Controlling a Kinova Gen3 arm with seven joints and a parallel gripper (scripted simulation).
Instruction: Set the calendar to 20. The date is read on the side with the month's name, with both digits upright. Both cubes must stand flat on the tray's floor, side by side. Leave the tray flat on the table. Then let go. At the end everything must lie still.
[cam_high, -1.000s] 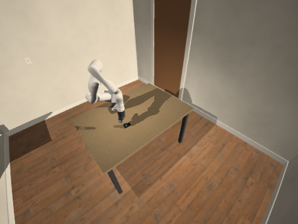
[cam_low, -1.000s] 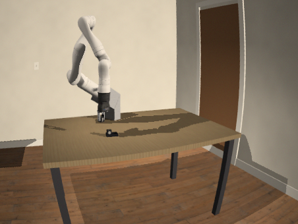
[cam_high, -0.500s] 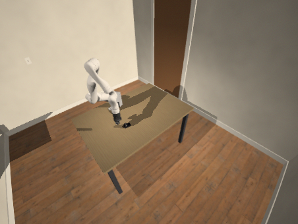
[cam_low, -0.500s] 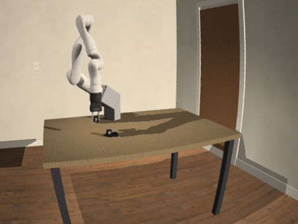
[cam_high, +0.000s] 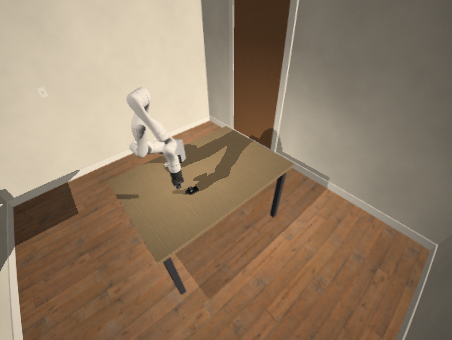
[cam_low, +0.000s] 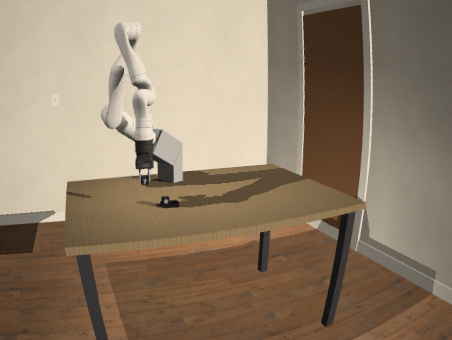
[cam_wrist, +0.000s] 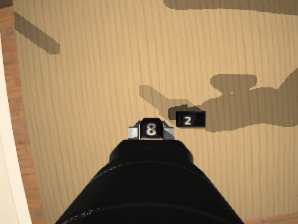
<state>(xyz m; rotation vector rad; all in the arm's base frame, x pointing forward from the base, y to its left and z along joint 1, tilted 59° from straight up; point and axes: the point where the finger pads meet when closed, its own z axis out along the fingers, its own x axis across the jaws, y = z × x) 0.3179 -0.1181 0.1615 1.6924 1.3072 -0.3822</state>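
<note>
The dark tray is 120 mm below my hand, 100 mm to the left of it and 40 mm ahead of it. Round my hand: dark cube (10 mm below).
</note>
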